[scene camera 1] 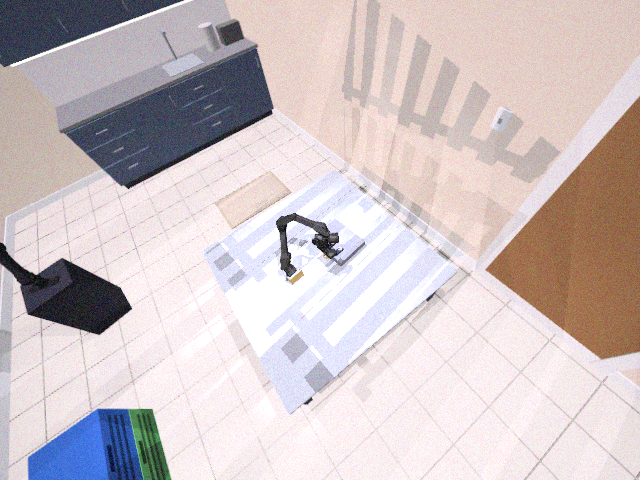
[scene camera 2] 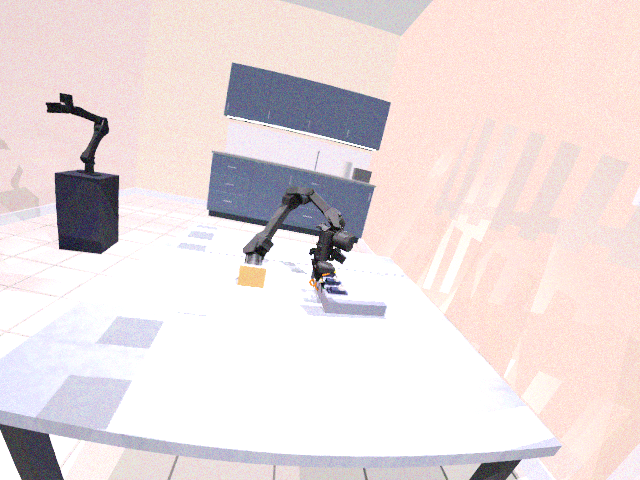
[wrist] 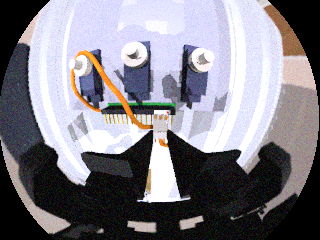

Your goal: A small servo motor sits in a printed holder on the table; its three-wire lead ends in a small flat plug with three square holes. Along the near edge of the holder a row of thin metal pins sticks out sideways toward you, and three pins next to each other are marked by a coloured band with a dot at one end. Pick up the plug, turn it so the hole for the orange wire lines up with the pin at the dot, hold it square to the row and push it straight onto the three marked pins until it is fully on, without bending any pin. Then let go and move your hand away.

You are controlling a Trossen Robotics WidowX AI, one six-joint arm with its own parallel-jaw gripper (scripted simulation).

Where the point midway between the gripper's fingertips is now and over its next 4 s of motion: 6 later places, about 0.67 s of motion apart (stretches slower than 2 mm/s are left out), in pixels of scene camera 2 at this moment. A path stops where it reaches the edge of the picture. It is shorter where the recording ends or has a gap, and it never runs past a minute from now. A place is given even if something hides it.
My gripper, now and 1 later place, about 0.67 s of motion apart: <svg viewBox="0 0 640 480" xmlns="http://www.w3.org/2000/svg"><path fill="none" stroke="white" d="M316 279L320 268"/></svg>
